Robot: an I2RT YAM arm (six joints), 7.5 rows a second.
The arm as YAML. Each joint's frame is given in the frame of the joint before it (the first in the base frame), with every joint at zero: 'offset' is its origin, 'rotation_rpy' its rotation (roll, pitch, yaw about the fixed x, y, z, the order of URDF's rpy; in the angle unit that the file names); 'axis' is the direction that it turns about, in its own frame. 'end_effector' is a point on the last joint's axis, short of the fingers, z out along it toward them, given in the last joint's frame.
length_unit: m
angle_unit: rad
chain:
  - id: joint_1
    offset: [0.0, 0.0, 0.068]
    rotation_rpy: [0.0, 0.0, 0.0]
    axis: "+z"
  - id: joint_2
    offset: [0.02, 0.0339, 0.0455]
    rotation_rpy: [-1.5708, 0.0, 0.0]
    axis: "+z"
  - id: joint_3
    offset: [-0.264, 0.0, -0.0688]
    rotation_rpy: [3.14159, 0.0, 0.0]
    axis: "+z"
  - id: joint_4
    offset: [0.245, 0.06, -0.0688]
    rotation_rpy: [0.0, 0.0, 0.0]
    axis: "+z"
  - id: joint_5
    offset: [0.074, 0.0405, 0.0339]
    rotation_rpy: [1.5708, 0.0, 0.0]
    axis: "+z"
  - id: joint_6
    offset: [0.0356, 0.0, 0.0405]
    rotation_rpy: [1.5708, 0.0, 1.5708]
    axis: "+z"
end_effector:
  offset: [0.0, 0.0, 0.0]
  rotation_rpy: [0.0, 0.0, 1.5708]
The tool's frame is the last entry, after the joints.
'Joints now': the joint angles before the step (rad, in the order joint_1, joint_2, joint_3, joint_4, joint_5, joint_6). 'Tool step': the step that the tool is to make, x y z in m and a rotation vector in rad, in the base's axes. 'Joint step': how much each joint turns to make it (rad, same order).
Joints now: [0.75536 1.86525 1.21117 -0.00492 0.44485 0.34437]
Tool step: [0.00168 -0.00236 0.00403 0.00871 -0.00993 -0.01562]
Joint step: [-0.00639 -0.00773 0.00297 -0.00004 0.00759 0.00586]
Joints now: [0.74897 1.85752 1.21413 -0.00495 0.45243 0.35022]
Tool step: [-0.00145 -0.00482 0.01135 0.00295 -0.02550 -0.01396]
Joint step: [-0.00498 -0.03288 -0.00364 -0.00512 0.01623 -0.00764]
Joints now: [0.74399 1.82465 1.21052 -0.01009 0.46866 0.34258]
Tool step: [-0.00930 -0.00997 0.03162 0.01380 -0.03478 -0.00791]
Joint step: [-0.00161 -0.09117 0.00576 -0.05817 0.01279 -0.00834]
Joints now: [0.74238 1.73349 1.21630 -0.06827 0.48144 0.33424]
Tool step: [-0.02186 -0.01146 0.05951 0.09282 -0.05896 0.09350]
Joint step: [0.00959 -0.15156 0.03487 -0.07157 -0.08657 -0.01994]
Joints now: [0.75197 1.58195 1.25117 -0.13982 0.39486 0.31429]
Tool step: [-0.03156 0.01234 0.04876 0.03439 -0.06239 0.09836]
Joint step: [0.08583 -0.06950 0.09573 -0.08712 -0.00286 -0.02579]
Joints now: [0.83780 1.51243 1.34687 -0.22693 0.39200 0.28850]
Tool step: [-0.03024 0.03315 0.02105 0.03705 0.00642 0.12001]
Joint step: [0.12324 0.02673 0.10414 -0.06354 -0.00757 0.02939]
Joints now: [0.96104 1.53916 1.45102 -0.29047 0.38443 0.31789]
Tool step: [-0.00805 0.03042 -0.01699 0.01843 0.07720 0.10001]
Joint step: [0.05704 0.07551 0.02754 0.00202 -0.06877 0.05521]
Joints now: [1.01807 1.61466 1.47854 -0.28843 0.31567 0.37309]
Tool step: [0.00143 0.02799 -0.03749 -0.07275 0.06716 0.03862]
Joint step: [0.03198 0.10645 0.00739 -0.00263 -0.01531 0.01593]
